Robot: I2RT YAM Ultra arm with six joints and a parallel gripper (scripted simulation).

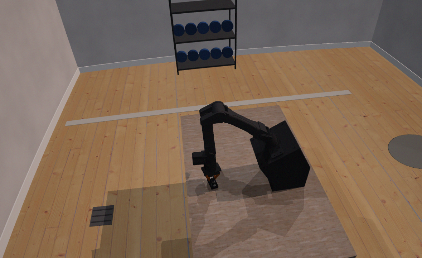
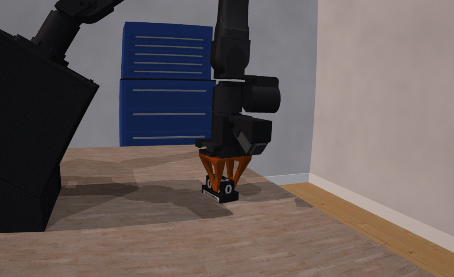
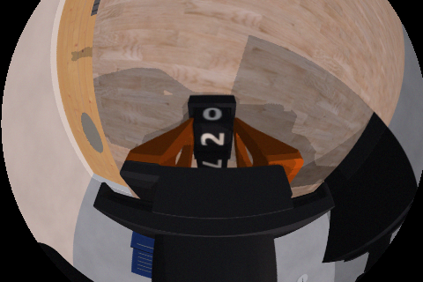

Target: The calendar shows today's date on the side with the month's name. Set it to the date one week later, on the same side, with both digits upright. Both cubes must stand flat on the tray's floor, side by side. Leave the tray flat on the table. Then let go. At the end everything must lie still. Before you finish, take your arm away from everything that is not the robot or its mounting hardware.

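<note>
The black tray lies 20 mm to the left of my hand and 20 mm below it.
</note>
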